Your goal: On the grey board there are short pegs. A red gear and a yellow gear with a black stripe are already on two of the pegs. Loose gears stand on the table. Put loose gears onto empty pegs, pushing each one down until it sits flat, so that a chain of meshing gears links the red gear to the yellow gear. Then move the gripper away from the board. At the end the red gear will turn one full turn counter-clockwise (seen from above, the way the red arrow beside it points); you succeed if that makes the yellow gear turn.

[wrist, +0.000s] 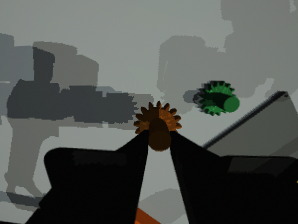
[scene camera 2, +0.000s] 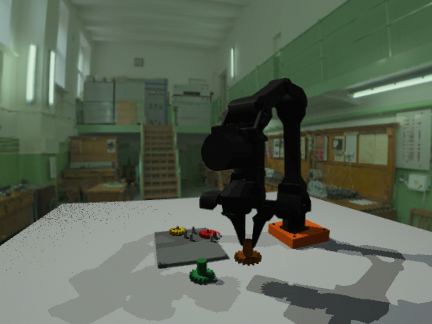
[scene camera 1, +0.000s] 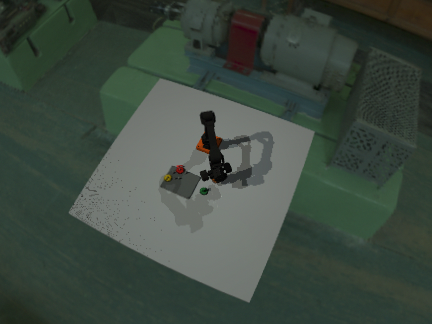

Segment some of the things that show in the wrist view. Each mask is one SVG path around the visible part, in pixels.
My gripper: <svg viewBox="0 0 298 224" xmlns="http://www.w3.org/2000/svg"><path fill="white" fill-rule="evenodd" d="M170 131L172 138L170 153L189 224L298 224L298 159L291 156L236 155L220 157L196 145L181 134ZM149 130L143 130L116 151L66 147L47 151L44 156L44 165L51 190L38 203L39 208L35 210L25 223L135 224L148 156Z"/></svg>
A green gear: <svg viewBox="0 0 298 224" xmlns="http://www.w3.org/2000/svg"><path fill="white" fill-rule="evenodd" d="M202 88L205 93L199 94L203 98L199 102L203 104L200 108L205 109L204 112L206 114L210 113L211 116L214 116L216 113L220 116L221 112L235 112L240 105L239 99L235 97L236 94L233 94L235 89L230 88L231 84L225 84L224 81L214 81L213 85L207 83L208 89Z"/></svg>
